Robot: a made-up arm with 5 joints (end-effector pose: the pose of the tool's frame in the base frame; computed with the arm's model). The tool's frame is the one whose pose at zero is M.
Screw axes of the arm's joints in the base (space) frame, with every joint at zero. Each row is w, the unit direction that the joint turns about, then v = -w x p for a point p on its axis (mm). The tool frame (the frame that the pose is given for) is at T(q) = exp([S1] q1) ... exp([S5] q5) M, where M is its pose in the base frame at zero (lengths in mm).
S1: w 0 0 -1 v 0.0 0.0 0.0
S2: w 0 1 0 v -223.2 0.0 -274.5
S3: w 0 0 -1 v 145.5 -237.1 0.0
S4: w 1 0 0 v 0.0 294.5 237.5
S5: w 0 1 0 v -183.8 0.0 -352.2
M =
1 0 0 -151.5
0 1 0 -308.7
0 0 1 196.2
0 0 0 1
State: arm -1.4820 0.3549 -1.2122 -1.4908 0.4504
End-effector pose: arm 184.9 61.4 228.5 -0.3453 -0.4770 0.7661 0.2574
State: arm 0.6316 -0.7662 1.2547 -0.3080 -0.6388
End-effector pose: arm -475.9 63.1 235.8 -0.2219 -0.3990 -0.7655 0.4535
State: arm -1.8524 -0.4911 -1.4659 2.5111 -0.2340
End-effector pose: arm 139.9 -235.1 309.4 -0.0050 0.8471 0.5306 0.0282
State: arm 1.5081 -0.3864 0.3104 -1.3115 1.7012
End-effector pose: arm -527.5 460.5 199.6 0.2350 0.5381 -0.8094 0.0112
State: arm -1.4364 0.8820 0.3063 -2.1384 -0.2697
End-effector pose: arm 239.7 -136.0 259.4 -0.7555 -0.3007 0.5806 0.0408
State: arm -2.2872 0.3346 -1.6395 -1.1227 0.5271
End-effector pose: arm 6.7 84.0 158.5 0.0722 0.4297 -0.8664 0.2440
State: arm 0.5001 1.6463 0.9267 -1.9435 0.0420
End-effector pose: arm -234.0 -229.5 253.1 -0.5192 0.7748 0.3302 0.1454
